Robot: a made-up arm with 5 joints.
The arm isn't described. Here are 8 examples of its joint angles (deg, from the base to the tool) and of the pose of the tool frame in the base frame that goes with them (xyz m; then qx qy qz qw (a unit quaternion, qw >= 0)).
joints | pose
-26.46 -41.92 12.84 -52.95 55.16 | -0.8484 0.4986 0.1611 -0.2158 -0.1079 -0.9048 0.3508
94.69 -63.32 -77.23 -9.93 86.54 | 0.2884 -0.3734 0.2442 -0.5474 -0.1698 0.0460 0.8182
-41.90 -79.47 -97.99 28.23 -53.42 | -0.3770 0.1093 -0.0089 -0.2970 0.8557 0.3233 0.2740
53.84 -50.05 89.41 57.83 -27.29 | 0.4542 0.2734 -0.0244 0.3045 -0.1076 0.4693 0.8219
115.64 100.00 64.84 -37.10 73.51 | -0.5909 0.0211 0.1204 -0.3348 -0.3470 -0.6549 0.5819
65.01 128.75 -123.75 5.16 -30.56 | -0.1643 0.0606 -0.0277 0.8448 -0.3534 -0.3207 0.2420
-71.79 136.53 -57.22 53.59 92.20 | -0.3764 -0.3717 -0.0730 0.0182 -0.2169 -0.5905 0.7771
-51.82 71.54 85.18 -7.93 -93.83 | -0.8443 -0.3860 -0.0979 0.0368 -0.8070 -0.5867 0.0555
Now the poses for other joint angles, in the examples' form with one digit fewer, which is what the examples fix.
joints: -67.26 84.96 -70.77 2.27 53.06
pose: -0.645 -0.421 0.326 -0.523 -0.261 -0.461 0.668
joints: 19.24 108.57 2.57 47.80 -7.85
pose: -0.674 0.249 0.355 -0.762 -0.339 -0.522 0.179
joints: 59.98 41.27 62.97 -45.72 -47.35
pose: -0.613 0.564 -0.072 0.668 0.719 0.112 0.158
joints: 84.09 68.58 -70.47 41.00 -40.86
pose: -0.067 -0.021 -0.031 0.587 -0.725 -0.104 0.345
